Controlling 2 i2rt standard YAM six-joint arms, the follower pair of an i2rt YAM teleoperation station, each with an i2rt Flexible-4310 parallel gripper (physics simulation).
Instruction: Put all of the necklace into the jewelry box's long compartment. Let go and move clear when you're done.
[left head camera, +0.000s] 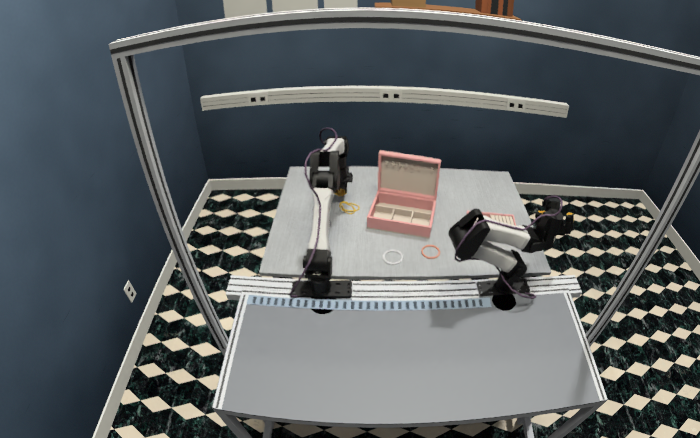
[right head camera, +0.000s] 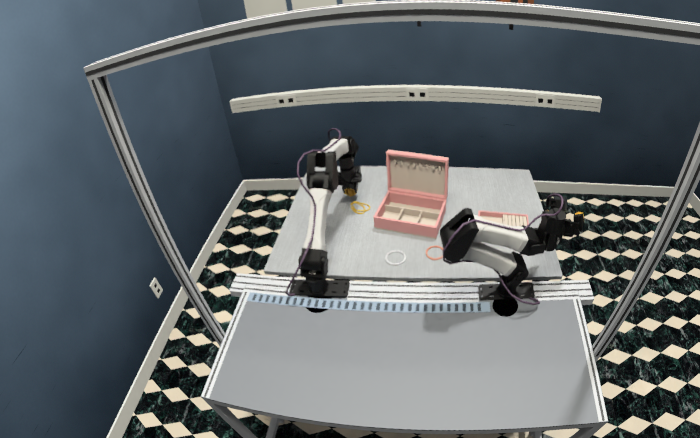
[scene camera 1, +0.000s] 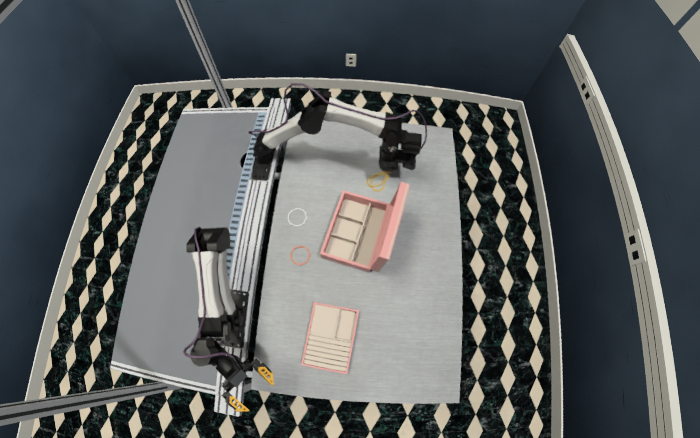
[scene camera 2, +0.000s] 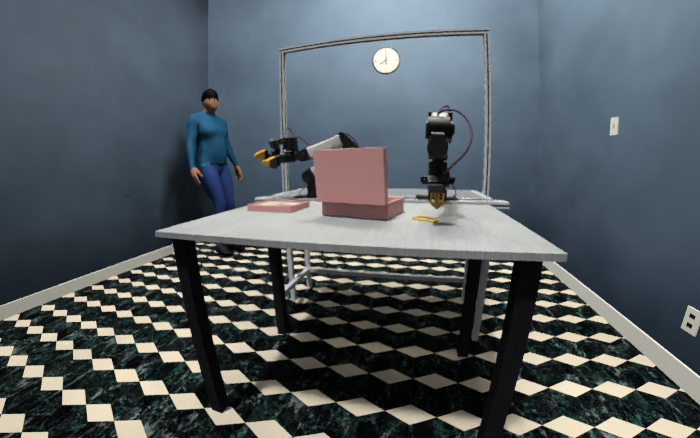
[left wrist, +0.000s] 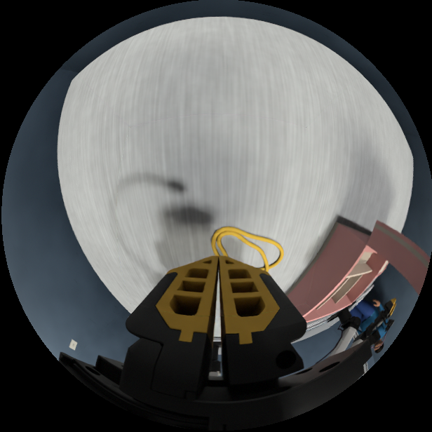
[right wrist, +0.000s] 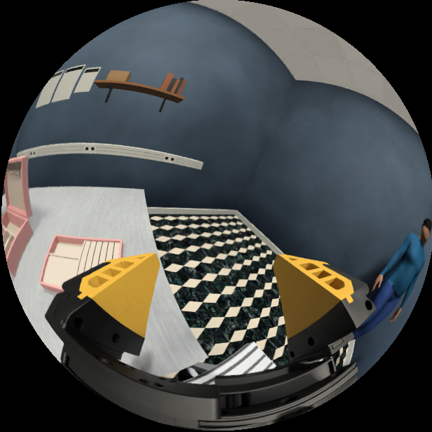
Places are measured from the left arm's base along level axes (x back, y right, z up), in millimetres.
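Pixels of known places: left gripper, fingertip midpoint: (left head camera: 340, 195) (right head camera: 351, 195) (scene camera 1: 387, 169) (scene camera 2: 436, 209); right gripper, fingertip midpoint: (right head camera: 566, 212) (scene camera 1: 261, 398) (scene camera 2: 258, 159); left arm's base, link origin: (left head camera: 321, 290) (right head camera: 319, 289) (scene camera 1: 264, 159); right arm's base, link origin: (left head camera: 503, 288) (right head camera: 506, 292) (scene camera 1: 236, 319) (scene camera 2: 313, 197).
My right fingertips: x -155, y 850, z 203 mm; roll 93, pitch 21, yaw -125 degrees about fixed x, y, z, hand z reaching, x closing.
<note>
Ahead of a thing's pixels: the offset from my right fingertips to its top centre. "spot": to the spot under its first point.
The yellow necklace @[dx -298, dy -777, dz -206 mm] (scene camera 1: 369, 181) (scene camera 2: 425, 220) (left wrist: 232, 230) lies looped on the table, beside the open pink jewelry box (left head camera: 400, 225) (right head camera: 407, 227) (scene camera 2: 351, 175) (left wrist: 325, 260). The box's long compartment @[spot: dx -279, dy -548, dz -209 mm] (scene camera 1: 370, 237) runs along the lid side and shows no necklace inside. My left gripper (left head camera: 339, 193) (right head camera: 350, 193) (scene camera 2: 437, 207) (left wrist: 218, 260) is shut and empty, pointing down just above the table, close beside the necklace. In the left wrist view its tips cover part of the necklace. My right gripper (scene camera 1: 260, 397) (scene camera 2: 260, 159) (right wrist: 216, 261) is open and empty, far from the box.
The box's raised lid @[spot: dx -335, dy -506, dz +11 mm] (scene camera 1: 394, 227) stands on its far side. A white ring @[dx -11, dy -609, dz -210 mm] (scene camera 1: 288, 216) and an orange ring @[dx -37, dy -468, dz -211 mm] (scene camera 1: 291, 255) lie between the box and the arm rail. A pink-edged tray @[dx -164, dy -189, dz -189 mm] (scene camera 1: 308, 335) lies nearer my right arm. A person (scene camera 2: 207, 136) stands beyond the table.
</note>
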